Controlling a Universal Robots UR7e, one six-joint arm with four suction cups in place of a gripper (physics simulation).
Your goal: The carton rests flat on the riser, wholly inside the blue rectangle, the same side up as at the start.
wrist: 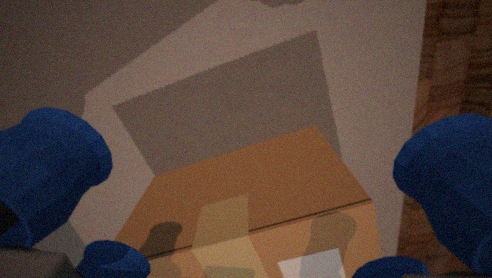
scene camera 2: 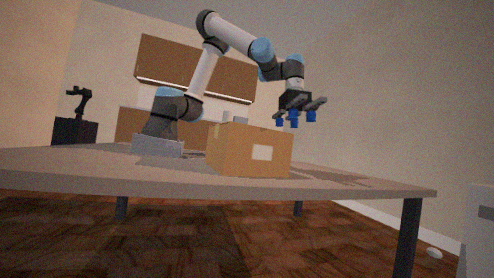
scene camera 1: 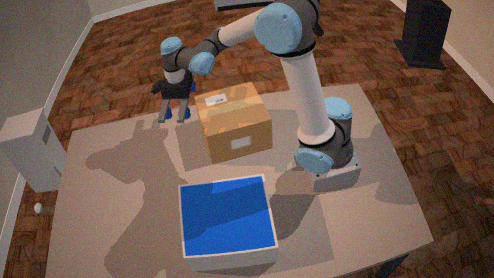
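Observation:
The brown carton (scene camera 1: 235, 112) (scene camera 2: 250, 150) (wrist: 250, 170) rests flat on the table behind the riser, apart from it. Tape and a barcode label are on its top. The low riser (scene camera 1: 232, 261) has a white edge around a blue rectangle (scene camera 1: 225, 215), which has no carton on it. My gripper (scene camera 1: 176, 114) (scene camera 2: 295, 119) has four blue suction cups pointing down and holds nothing. In scene camera 1 it is left of the carton; in scene camera 2 its cups are slightly above the carton's top, toward the right end. The wrist view shows cups around the carton's image.
The arm's base (scene camera 1: 336, 172) (scene camera 2: 157, 145) stands on the table (scene camera 1: 82, 220) (scene camera 2: 75, 162), right of the carton in scene camera 1. The table's far edge lies close behind the carton. A grey cabinet (scene camera 1: 32, 150) stands off the table's left side, and a dark stand (scene camera 1: 425, 37) stands behind right.

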